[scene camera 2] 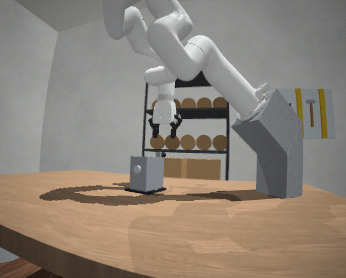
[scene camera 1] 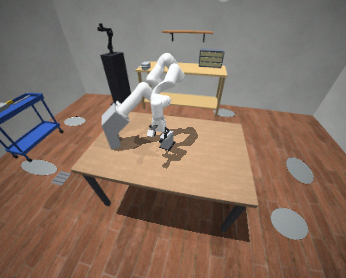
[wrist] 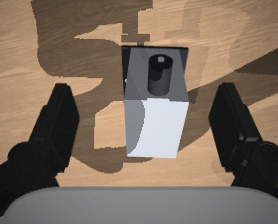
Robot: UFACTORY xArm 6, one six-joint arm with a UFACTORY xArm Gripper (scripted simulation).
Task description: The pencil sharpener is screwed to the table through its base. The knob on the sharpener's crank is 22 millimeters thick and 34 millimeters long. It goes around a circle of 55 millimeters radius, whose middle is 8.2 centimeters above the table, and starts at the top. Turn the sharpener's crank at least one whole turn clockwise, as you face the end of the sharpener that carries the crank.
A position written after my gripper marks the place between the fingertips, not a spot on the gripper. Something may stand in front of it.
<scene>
In view: my gripper (wrist: 144,100) and a pencil sharpener (scene camera 2: 146,174).
The pencil sharpener is seen too in the wrist view (wrist: 150,131).
</scene>
